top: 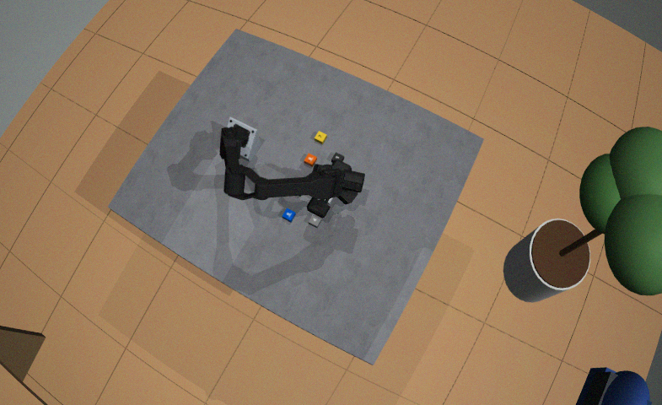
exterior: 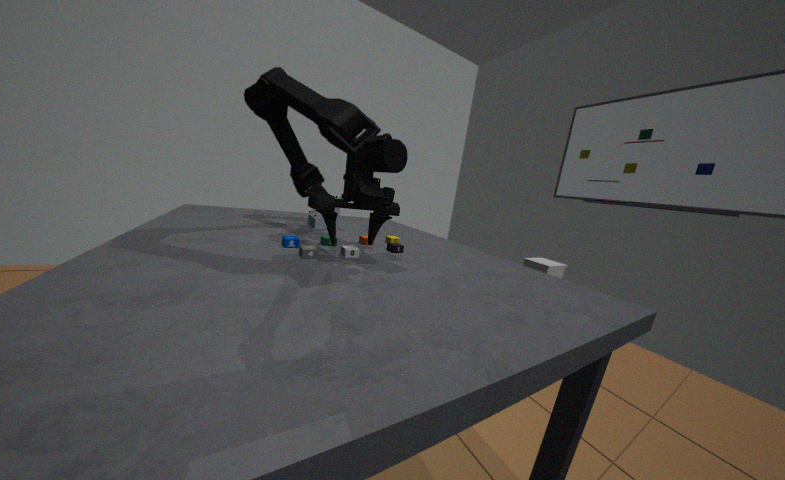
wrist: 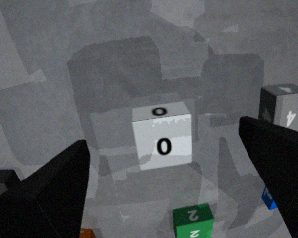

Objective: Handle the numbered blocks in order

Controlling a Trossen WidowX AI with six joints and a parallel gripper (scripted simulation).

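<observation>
Right now my gripper tip is 2 cm above the white block marked 0 and 1 cm past it. The rest, counted from my gripper tip: green block marked 2: 11 cm behind, 2 cm to the right, 2 cm below; grey block marked 4: 9 cm to the right, 2 cm below; blue block: 11 cm to the right, 9 cm behind, 2 cm below.
</observation>
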